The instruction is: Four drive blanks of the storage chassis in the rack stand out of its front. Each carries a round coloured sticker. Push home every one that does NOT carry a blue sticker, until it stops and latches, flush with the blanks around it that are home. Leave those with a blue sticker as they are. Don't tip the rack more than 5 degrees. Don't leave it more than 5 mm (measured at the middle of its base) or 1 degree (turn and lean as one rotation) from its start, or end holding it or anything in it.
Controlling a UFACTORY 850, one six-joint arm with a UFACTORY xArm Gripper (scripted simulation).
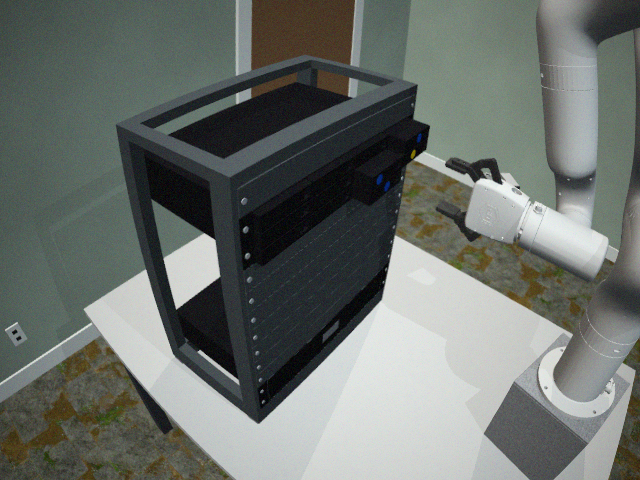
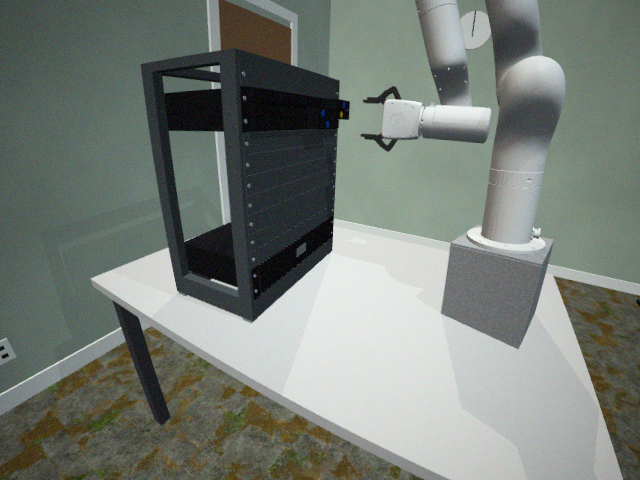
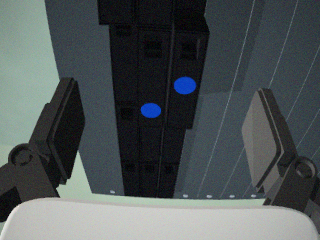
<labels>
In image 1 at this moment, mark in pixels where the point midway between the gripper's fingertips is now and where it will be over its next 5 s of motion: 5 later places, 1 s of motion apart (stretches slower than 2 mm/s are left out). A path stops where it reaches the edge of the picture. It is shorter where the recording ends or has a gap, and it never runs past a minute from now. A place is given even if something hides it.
My gripper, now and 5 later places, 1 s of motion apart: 443,183; 443,153; 438,162; 415,153; 409,150; 404,149
</labels>
